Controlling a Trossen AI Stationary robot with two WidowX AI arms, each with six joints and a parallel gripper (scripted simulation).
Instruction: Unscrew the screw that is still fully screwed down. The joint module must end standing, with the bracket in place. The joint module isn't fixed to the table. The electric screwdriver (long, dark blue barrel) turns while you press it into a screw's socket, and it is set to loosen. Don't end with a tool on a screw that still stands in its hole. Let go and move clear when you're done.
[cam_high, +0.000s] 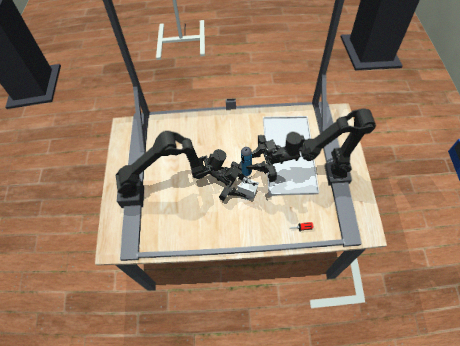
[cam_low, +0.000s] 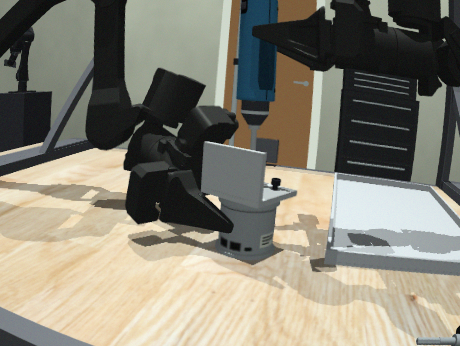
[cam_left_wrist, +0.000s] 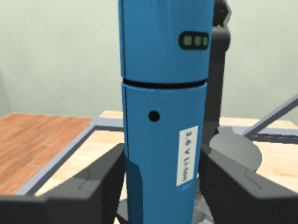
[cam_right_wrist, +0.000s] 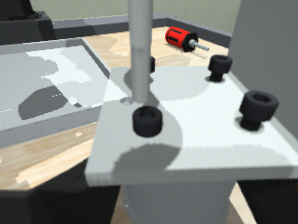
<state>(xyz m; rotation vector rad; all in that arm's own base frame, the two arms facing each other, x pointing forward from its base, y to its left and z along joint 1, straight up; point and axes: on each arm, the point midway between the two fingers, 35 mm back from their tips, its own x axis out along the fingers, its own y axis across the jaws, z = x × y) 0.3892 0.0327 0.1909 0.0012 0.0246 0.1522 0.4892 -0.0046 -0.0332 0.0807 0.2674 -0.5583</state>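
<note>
The grey joint module is 1 cm ahead of my right hand, 2 cm to the left of it and 1 cm below it. Round my right hand: l-shaped bracket (2 cm ahead, 2 cm to the left, 3 cm above); then black screw (1 cm ahead, 5 cm to the left, 3 cm above); then white tray (16 cm behind, 24 cm to the left, 3 cm below).
</note>
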